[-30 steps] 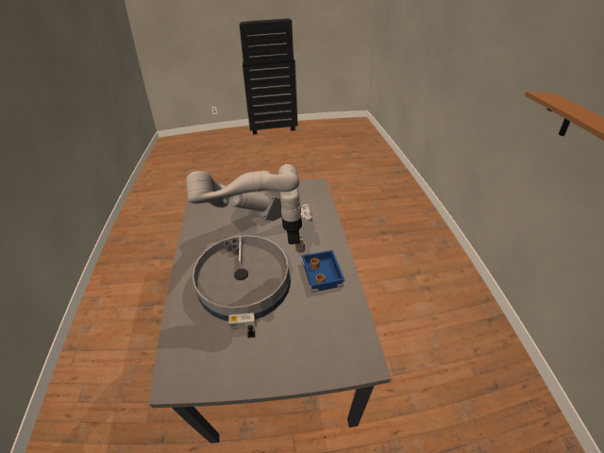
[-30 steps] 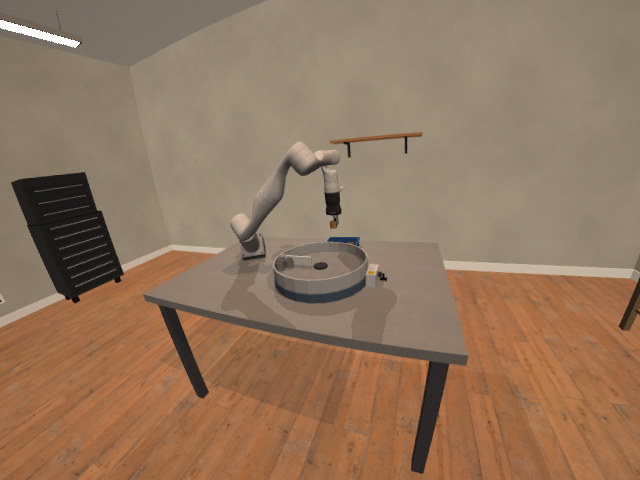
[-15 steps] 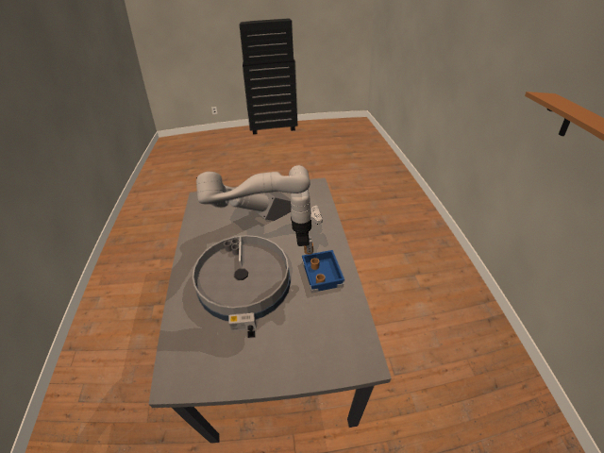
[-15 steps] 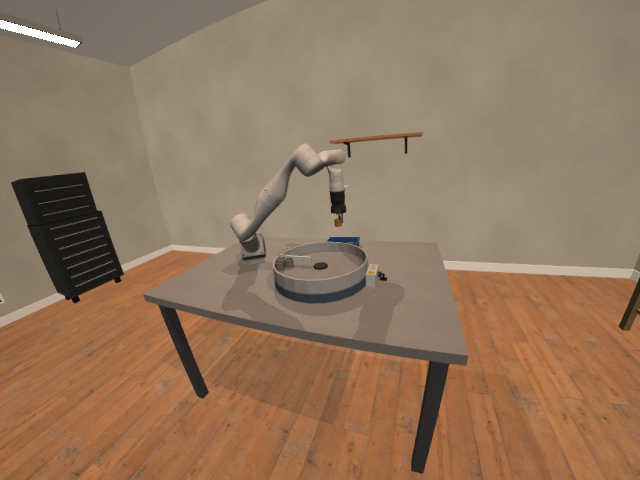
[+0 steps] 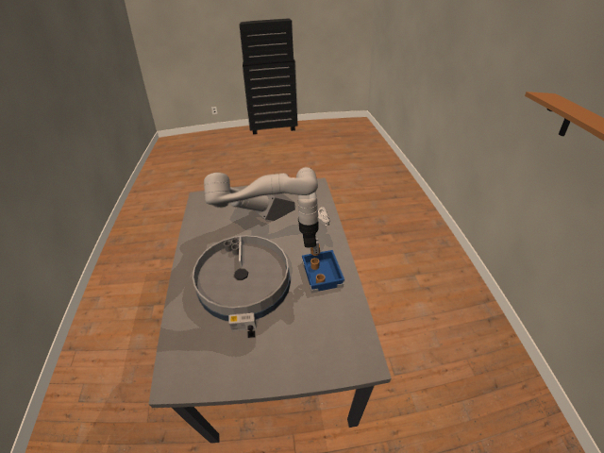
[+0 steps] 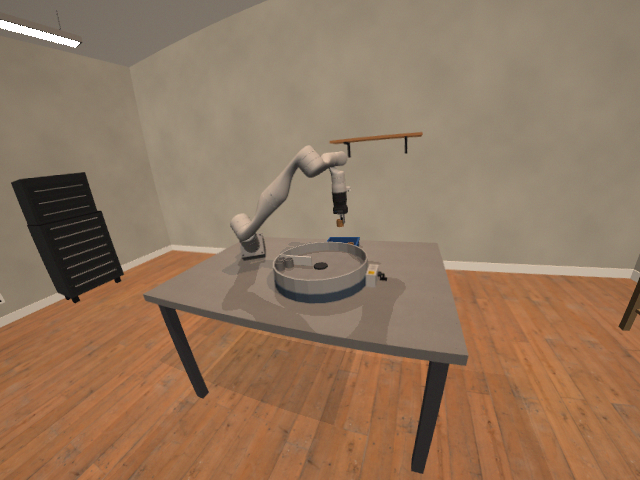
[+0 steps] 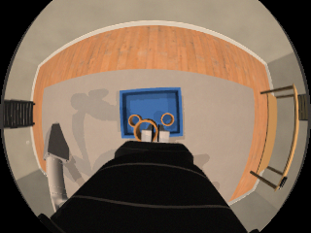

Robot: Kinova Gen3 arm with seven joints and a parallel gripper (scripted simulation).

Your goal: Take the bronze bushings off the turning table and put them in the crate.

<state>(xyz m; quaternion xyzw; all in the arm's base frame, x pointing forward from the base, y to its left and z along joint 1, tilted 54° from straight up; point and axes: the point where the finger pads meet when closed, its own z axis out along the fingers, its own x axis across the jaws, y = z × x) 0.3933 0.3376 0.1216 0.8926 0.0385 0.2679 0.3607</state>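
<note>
The blue crate lies 1 cm behind my hand, 3 cm to the left of it and 16 cm below it. The rest, counted from my hand: round turning table (7 cm behind, 32 cm to the right, 13 cm below).
</note>
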